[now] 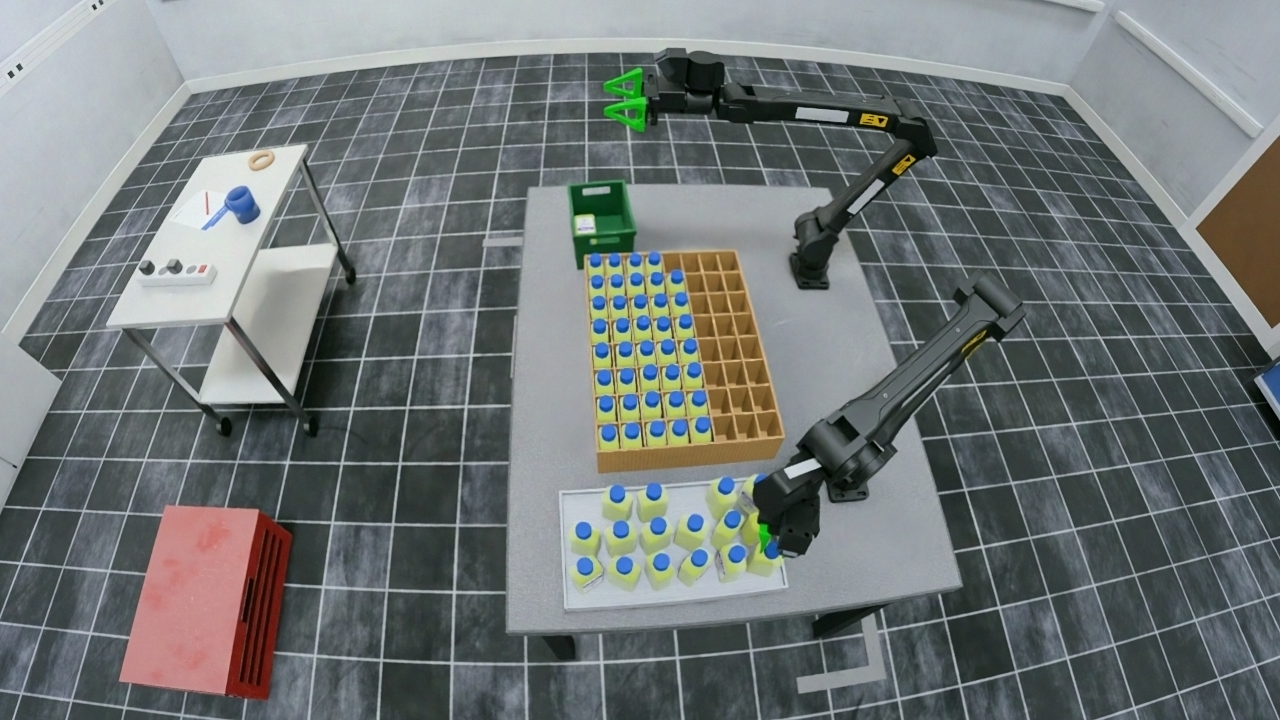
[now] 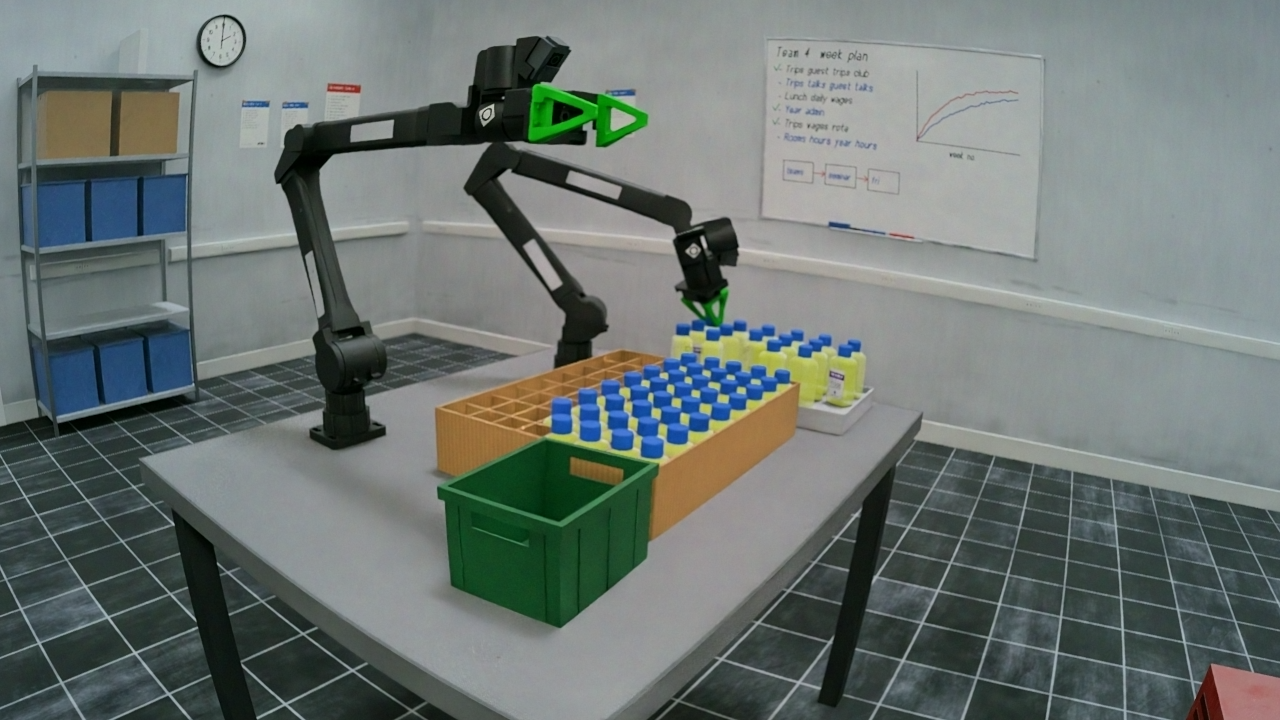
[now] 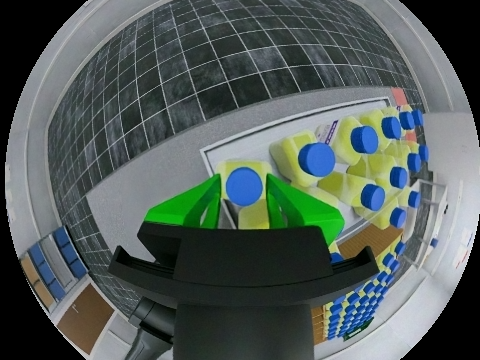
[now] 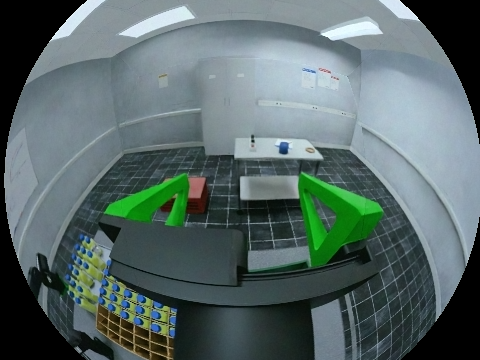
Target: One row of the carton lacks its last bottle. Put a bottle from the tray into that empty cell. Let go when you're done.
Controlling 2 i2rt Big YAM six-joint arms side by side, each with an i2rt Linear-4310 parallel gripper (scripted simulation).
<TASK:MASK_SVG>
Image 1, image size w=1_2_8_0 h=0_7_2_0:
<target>my right gripper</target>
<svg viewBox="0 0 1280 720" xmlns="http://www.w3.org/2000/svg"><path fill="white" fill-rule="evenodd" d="M604 84L605 91L634 99L604 109L604 114L639 132L643 132L644 123L648 123L648 113L650 114L650 126L657 126L658 114L684 114L685 104L684 108L659 108L656 74L649 74L648 82L650 85L644 85L645 81L644 77L642 77L641 68ZM637 109L636 120L613 113L614 111L624 109ZM634 79L633 91L612 87Z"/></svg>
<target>bottle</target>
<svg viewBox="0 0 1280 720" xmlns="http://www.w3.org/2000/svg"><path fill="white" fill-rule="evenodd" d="M665 486L651 483L647 486L647 489L638 492L636 512L641 523L652 521L655 517L664 517L666 515L669 496Z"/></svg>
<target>bottle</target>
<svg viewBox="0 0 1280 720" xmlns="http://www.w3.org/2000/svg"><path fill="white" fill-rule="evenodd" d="M666 517L655 517L651 523L642 527L639 545L646 556L658 550L663 550L670 545L674 529Z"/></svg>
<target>bottle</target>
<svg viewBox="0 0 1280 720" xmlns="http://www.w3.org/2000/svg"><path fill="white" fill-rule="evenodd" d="M729 477L713 480L707 492L705 501L714 520L723 518L726 512L733 508L737 500L737 495L734 491L734 481Z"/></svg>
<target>bottle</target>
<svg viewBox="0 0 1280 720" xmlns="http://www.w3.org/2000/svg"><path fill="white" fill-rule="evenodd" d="M703 547L697 547L682 563L677 578L689 588L693 587L707 572L713 561L713 556Z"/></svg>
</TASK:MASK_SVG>
